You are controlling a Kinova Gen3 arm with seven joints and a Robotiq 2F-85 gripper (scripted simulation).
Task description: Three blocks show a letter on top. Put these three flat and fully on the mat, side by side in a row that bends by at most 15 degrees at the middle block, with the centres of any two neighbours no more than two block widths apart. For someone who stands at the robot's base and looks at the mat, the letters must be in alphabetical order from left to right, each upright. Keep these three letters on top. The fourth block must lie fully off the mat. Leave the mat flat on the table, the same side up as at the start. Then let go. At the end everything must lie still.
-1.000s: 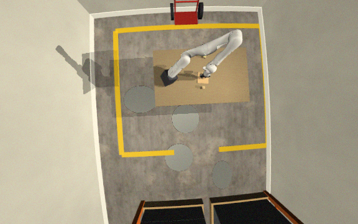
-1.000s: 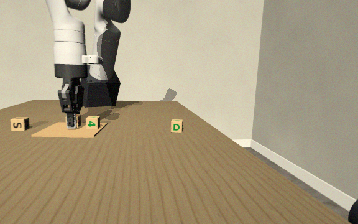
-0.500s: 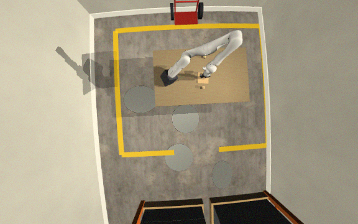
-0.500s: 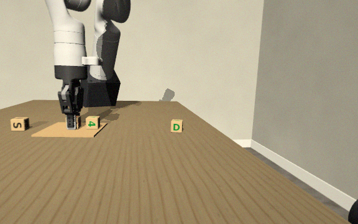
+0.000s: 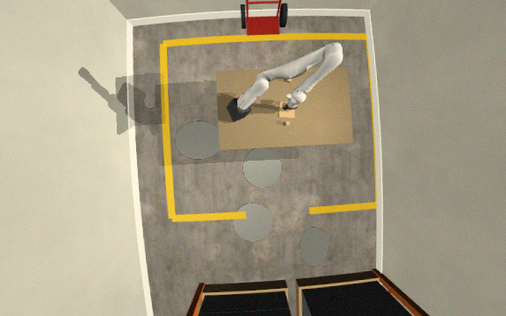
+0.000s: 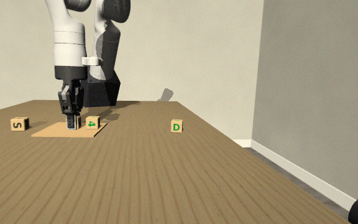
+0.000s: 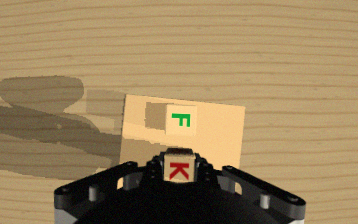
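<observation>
Right now my hand is 2 cm above the tan mat.
</observation>
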